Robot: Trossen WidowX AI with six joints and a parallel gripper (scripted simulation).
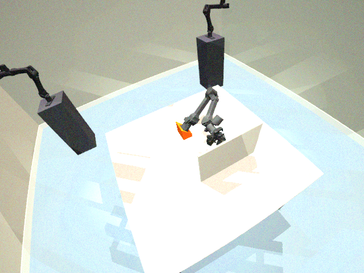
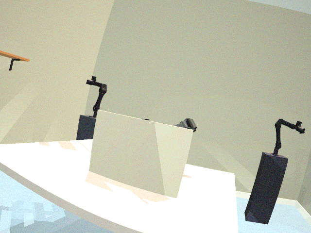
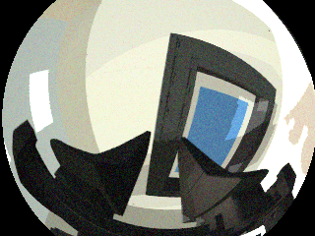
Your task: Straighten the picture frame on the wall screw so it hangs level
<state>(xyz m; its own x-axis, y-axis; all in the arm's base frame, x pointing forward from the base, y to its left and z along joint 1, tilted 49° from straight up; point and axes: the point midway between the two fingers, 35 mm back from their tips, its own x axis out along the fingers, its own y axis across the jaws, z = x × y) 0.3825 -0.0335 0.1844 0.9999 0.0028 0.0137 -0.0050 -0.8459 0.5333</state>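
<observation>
The picture frame is 5 cm below my gripper tip and 1 cm to the left of it. Also, from my gripper tip: wall panel 7 cm below, 2 cm to the left, 1 cm ahead.
</observation>
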